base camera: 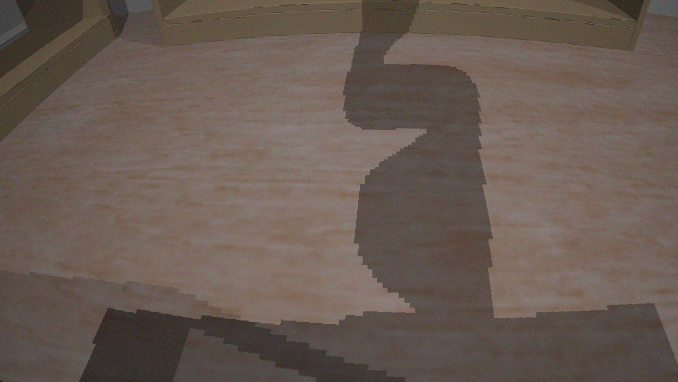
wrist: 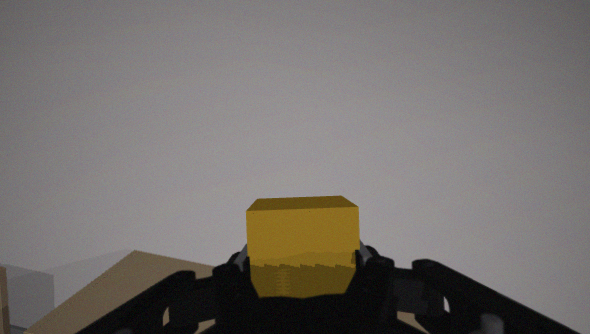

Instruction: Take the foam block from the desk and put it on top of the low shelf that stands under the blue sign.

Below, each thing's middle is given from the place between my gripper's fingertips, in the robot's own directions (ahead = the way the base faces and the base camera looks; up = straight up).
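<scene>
Position of my hand relative to the yellow foam block (wrist: 300, 247): 1 cm above it and 1 cm past it.
</scene>
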